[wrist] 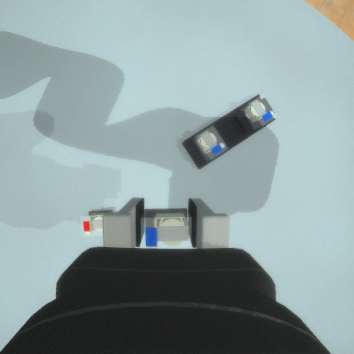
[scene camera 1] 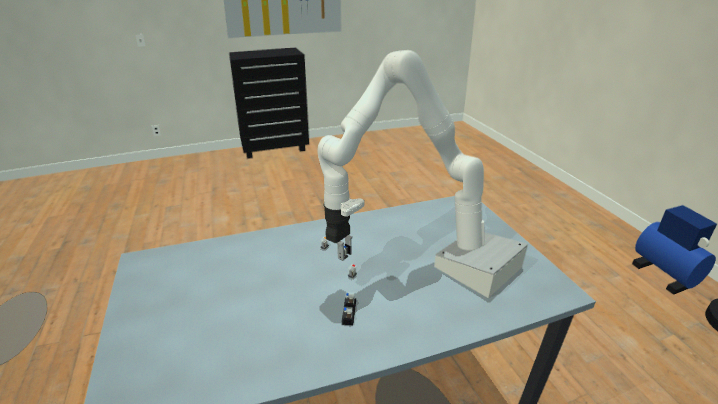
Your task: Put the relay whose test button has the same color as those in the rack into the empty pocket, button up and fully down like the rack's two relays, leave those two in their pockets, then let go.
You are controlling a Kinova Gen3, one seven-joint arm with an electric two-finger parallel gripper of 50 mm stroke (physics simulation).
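Frame: origin at the arm's base, x left, y back, z up, level; metres.
Seen in the pictures: gripper, fingertip midpoint: (wrist: pixel 165 214) (scene camera 1: pixel 344 256); arm's base at its link origin: (scene camera 1: pixel 469 243).
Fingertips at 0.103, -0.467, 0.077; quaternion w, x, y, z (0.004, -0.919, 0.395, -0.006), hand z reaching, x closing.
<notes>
Pixels of each thing's top centre, then the offset from my fingertips to it, as dx, dy, dz. Level surfaces: height alone.
- relay with a blue test button, top centre: (wrist: pixel 165 237) -0.005, -0.005, +0.029
- black rack at its top centre: (wrist: pixel 232 128) (scene camera 1: pixel 349 307) +0.102, -0.001, -0.124
- relay with a red button, top centre: (wrist: pixel 93 225) (scene camera 1: pixel 352 266) -0.071, +0.032, -0.103
- table at its surface level: dz -0.147
- relay at its top centre: (scene camera 1: pixel 324 238) -0.252, -0.051, -0.103
My gripper (scene camera 1: pixel 344 251) (wrist: pixel 165 214) is shut on a relay with a blue test button (wrist: pixel 170 229) and holds it above the table, button up. The black rack (scene camera 1: pixel 347 322) (wrist: pixel 231 128) lies on the table, apart from the gripper, toward the upper right in the wrist view. It holds two relays with blue buttons, one (scene camera 1: pixel 348 311) (wrist: pixel 207 142) and the other (scene camera 1: pixel 350 297) (wrist: pixel 256 110) in its end pockets. The empty pocket shows between them in the wrist view. The rack is turned at a slant to the held relay.
A relay with a red button (scene camera 1: pixel 352 271) (wrist: pixel 96 224) stands on the table (scene camera 1: pixel 210 311), between the gripper and the rack in the scene view. Another relay (scene camera 1: pixel 324 244) stands farther back, left of the gripper; its button looks orange. The robot base (scene camera 1: pixel 479 266) is at the right.
</notes>
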